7 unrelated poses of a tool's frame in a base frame.
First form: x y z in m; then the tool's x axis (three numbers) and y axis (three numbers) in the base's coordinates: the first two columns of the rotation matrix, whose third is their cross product.
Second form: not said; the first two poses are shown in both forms.
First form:
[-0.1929, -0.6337, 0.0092, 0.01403, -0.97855, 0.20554, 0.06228, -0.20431, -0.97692]
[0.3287, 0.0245, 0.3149, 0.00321, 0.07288, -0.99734, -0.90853, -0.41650, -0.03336]
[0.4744, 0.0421, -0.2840, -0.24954, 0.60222, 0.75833, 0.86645, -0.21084, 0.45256]
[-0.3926, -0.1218, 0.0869, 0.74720, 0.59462, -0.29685, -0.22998, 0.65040, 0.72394]
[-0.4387, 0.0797, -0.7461, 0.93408, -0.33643, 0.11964, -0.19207, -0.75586, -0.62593]
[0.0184, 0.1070, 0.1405, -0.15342, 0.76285, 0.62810, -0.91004, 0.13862, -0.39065]
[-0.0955, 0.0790, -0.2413, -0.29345, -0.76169, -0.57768, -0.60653, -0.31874, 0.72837]
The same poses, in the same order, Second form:
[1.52, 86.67, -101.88, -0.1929, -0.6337, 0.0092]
[114.75, 86.28, -1.92, 0.3287, 0.0245, 0.3149]
[60.68, 117.98, 149.17, 0.4744, 0.0421, -0.2840]
[-37.16, 51.48, 67.70, -0.3926, -0.1218, 0.0869]
[61.81, 140.41, -100.82, -0.4387, 0.0797, -0.7461]
[-121.37, 47.70, -148.12, 0.0184, 0.1070, 0.1405]
[142.64, 111.62, 51.58, -0.0955, 0.0790, -0.2413]

